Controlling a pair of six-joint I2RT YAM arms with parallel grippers.
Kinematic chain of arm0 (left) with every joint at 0, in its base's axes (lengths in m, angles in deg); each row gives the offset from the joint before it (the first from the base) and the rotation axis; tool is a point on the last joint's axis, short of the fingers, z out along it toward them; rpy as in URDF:
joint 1: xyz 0 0 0.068 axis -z
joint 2: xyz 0.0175 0.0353 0.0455 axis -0.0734 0.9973 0
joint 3: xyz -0.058 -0.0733 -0.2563 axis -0.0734 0.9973 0
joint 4: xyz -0.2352 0.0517 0.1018 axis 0.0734 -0.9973 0
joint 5: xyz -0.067 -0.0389 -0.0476 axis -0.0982 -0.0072 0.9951
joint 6: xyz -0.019 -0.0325 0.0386 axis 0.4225 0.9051 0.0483
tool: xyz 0 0 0 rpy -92.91 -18.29 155.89
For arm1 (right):
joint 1: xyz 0 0 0.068 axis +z
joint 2: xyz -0.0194 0.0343 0.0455 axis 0.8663 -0.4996 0
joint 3: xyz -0.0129 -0.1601 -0.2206 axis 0.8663 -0.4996 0
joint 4: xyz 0.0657 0.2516 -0.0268 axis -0.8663 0.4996 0
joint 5: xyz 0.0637 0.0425 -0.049 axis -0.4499 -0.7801 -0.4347
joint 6: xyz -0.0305 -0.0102 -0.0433 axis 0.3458 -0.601 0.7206
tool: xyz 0 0 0 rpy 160.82 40.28 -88.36
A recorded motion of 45 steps. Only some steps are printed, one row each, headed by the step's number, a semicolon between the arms.
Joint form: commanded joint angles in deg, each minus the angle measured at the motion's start. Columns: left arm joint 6, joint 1, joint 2, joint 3, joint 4, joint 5; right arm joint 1, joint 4, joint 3, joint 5, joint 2, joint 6.
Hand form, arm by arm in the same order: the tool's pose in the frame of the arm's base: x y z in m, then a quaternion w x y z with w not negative. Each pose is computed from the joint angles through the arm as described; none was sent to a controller.
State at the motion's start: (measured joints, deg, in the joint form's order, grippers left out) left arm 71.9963 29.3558 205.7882 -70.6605 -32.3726 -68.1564; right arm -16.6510 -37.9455 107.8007 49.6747 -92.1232 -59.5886
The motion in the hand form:
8: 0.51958 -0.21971 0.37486 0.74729 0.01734 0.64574 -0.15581; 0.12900 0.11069 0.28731 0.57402 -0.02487 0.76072 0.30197
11: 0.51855 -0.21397 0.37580 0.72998 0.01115 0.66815 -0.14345; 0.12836 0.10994 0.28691 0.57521 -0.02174 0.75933 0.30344
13: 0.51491 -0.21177 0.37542 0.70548 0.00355 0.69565 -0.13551; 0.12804 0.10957 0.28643 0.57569 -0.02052 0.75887 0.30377
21: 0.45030 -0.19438 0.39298 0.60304 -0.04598 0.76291 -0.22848; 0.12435 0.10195 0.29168 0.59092 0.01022 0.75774 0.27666
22: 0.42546 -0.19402 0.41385 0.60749 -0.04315 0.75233 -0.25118; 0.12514 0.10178 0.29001 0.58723 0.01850 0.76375 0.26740
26: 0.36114 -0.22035 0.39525 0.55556 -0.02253 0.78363 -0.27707; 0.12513 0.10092 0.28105 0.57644 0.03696 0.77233 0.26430
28: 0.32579 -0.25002 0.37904 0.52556 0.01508 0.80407 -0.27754; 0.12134 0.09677 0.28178 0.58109 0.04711 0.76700 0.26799
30: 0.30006 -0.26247 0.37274 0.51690 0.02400 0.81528 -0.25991; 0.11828 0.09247 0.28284 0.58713 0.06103 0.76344 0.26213
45: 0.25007 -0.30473 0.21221 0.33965 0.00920 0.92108 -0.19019; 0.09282 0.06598 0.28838 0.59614 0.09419 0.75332 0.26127
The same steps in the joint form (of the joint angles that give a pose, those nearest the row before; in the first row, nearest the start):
8: 3.29 -1.59 7.03 -0.16 -1.62 -2.60; 0.13 -4.24 -0.44 0.89 -2.59 1.48
11: 3.73 -2.03 6.15 -0.34 -6.09 -3.48; 0.13 -4.42 -0.70 1.07 -2.24 1.22
13: 4.95 -2.03 5.09 -0.34 -11.52 -4.44; 0.13 -4.50 -0.88 1.16 -2.07 1.13
21: 20.06 -1.33 -13.07 19.93 -21.05 1.08; 0.13 -1.70 0.00 6.15 -0.13 0.78
22: 21.30 -0.20 -18.15 23.18 -20.96 1.79; 0.13 -0.65 0.18 7.30 -0.48 0.17
26: 24.55 6.83 -28.97 39.16 -21.31 0.58; 0.13 0.06 -1.14 8.36 -0.31 -2.21
28: 24.30 13.13 -31.63 44.36 -22.71 -1.45; 0.13 0.59 -1.58 9.06 1.52 -2.91
30: 24.47 17.20 -33.92 47.37 -24.55 -5.66; 0.13 1.64 -1.67 10.82 3.02 -3.44
45: 39.32 26.88 -26.48 66.02 -25.00 -8.23; 0.13 11.76 -1.14 13.81 13.66 -5.64

